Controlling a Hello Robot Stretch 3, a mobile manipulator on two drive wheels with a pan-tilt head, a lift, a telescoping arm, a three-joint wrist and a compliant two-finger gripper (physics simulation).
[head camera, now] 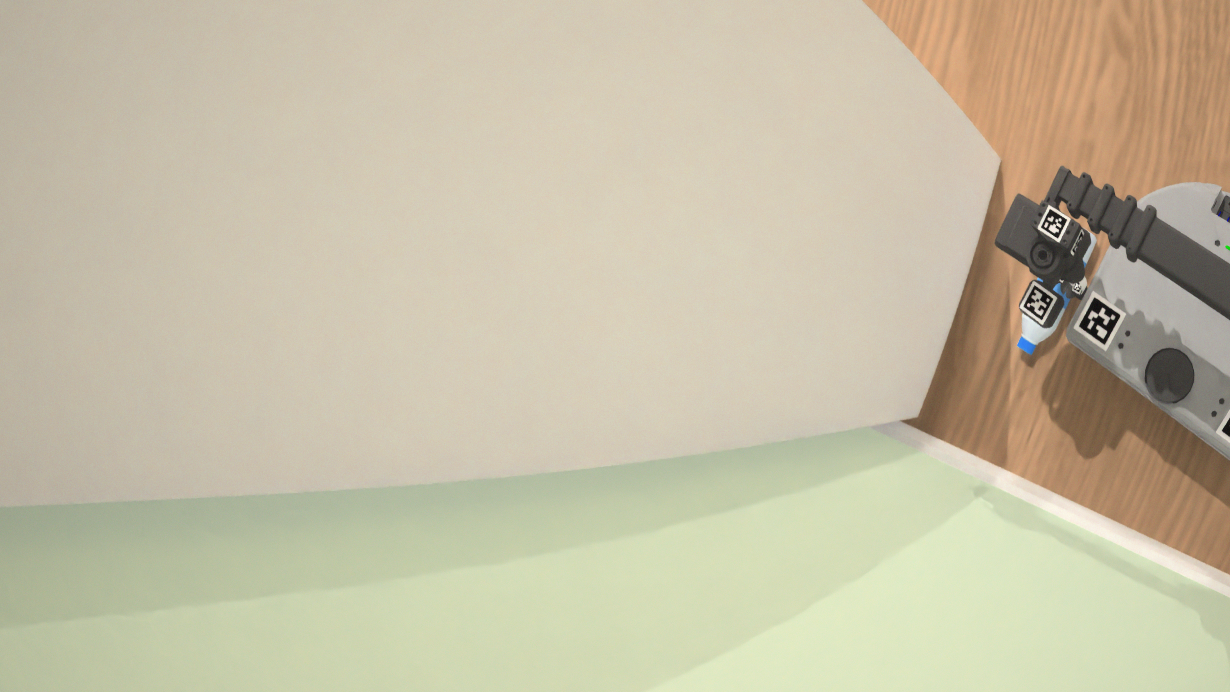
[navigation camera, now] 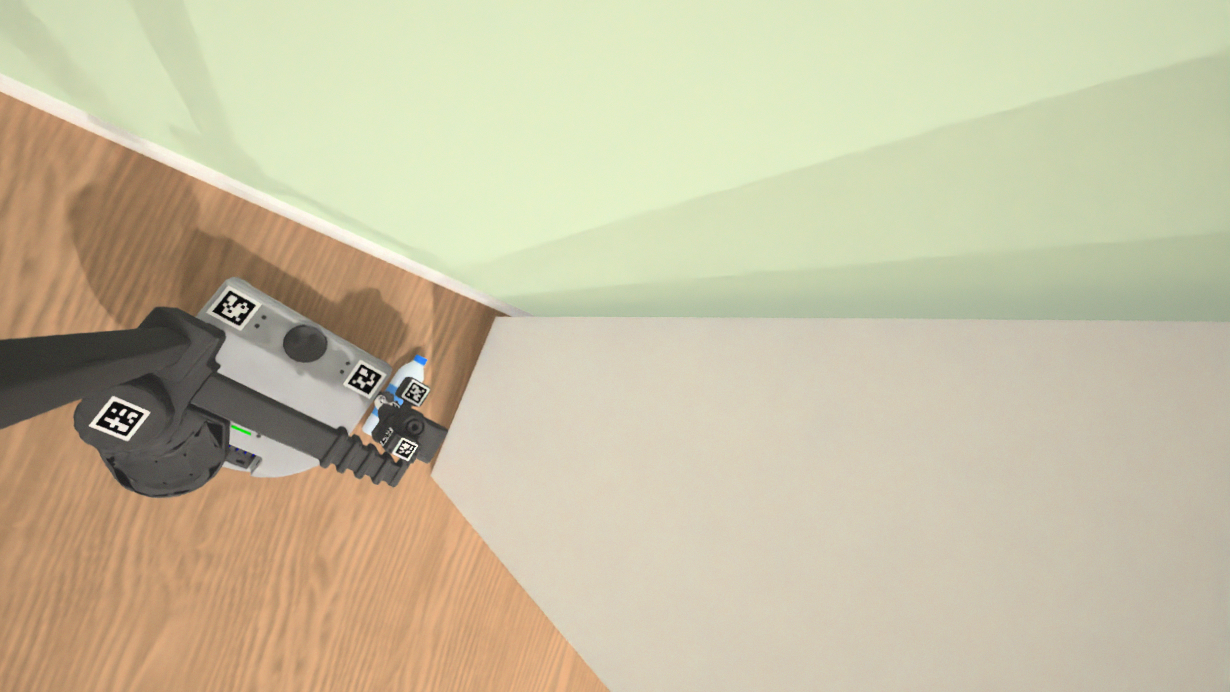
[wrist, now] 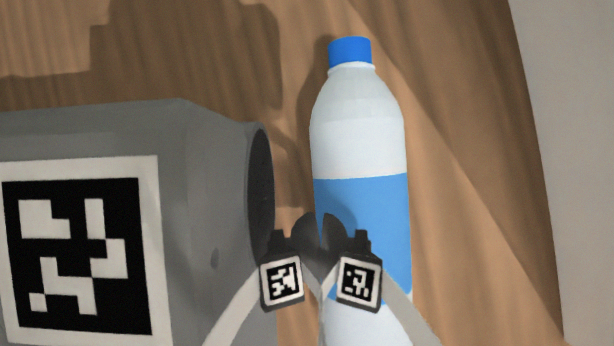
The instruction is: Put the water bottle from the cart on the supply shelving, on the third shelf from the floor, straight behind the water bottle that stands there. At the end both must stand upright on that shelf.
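Pixels of known places: gripper, fingertip midpoint: (head camera: 1072, 287) (navigation camera: 384, 397) (wrist: 317, 236); robot's base, link origin: (head camera: 1167, 373) (navigation camera: 304, 341).
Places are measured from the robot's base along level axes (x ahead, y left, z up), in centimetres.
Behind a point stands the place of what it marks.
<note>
A water bottle (head camera: 1037, 333) @(y -22.1, x 6.9, z 5.4 cm) (navigation camera: 411, 372) @(y -22.4, x 5.9, z 6.1 cm) (wrist: 361, 145) @(y -23.2, x 3.2, z 6.5 cm) with a blue cap and blue label lies on its side on the wooden floor, between my base and a large beige block. My gripper (head camera: 1066, 287) @(y -20.4, x -2.2, z 6.2 cm) (navigation camera: 385, 401) @(y -20.4, x -2.2, z 6.2 cm) (wrist: 317, 236) @(y -20.4, x -2.2, z 6.2 cm) is shut with nothing held between its fingertips. It is above the bottle; in the wrist view the fingertips overlap the left edge of the blue label. The gripper and wrist hide part of the bottle in the head and navigation views. The supply shelving, the cart and the other water bottle do not show.
My base (head camera: 1148, 296) @(y -8.3, x -7.0, z 16.0 cm) (navigation camera: 292, 400) @(y -4.1, x -10.2, z 16.0 cm) (wrist: 215, 150) @(y -17.1, x 3.0, z 14.0 cm) is close beside the bottle. The beige block (head camera: 516, 258) @(y -36.9, x 15.7, z 94.4 cm) (navigation camera: 817, 481) @(y -37.2, x 14.3, z 101.1 cm) (wrist: 585, 150) @(y -39.3, x 2.6, z 4.5 cm) stands on the bottle's other side. A green wall (head camera: 774, 568) @(y -19.6, x 30.6, z 73.2 cm) (navigation camera: 602, 137) @(y -5.2, x 27.5, z 93.7 cm) with white skirting is beyond the cap end.
</note>
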